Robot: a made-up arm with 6 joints. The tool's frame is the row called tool.
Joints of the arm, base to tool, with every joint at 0 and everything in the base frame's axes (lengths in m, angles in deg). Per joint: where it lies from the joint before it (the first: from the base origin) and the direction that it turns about. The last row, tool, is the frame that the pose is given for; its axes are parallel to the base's.
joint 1: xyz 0 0 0.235 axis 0 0 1
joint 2: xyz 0 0.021 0 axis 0 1 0
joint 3: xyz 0 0 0.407 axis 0 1 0
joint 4: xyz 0 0 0.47 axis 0 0 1
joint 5: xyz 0 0 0 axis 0 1 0
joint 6: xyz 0 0 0.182 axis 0 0 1
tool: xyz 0 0 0
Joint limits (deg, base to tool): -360..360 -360..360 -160..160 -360..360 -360..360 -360..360
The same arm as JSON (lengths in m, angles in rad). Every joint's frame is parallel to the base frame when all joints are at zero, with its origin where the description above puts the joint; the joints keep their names.
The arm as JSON. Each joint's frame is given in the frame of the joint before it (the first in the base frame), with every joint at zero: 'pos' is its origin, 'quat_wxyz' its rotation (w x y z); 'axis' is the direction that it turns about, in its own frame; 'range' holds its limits. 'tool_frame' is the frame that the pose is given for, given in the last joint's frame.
{"length_unit": "m", "angle_unit": "rad", "joints": [{"joint": "joint 1", "pos": [0.0, 0.0, 0.235], "quat_wxyz": [1.0, 0.0, 0.0, 0.0], "axis": [0.0, 0.0, 1.0], "range": [-6.2832, 6.2832]}, {"joint": "joint 2", "pos": [0.0, 0.021, 0.0], "quat_wxyz": [1.0, 0.0, 0.0, 0.0], "axis": [0.0, 1.0, 0.0], "range": [-6.2832, 6.2832]}, {"joint": "joint 3", "pos": [0.0, 0.0, 0.407], "quat_wxyz": [1.0, 0.0, 0.0, 0.0], "axis": [0.0, 1.0, 0.0], "range": [-2.7925, 2.7925]}, {"joint": "joint 4", "pos": [0.0, 0.0, 0.47], "quat_wxyz": [1.0, 0.0, 0.0, 0.0], "axis": [0.0, 0.0, 1.0], "range": [-6.2832, 6.2832]}, {"joint": "joint 5", "pos": [0.0, 0.0, 0.0], "quat_wxyz": [1.0, 0.0, 0.0, 0.0], "axis": [0.0, 1.0, 0.0], "range": [-6.2832, 6.2832]}, {"joint": "joint 6", "pos": [0.0, 0.0, 0.182], "quat_wxyz": [1.0, 0.0, 0.0, 0.0], "axis": [0.0, 0.0, 1.0], "range": [-6.2832, 6.2832]}], "tool_frame": {"pos": [0.0, 0.0, 0.0], "quat_wxyz": [1.0, 0.0, 0.0, 0.0]}}
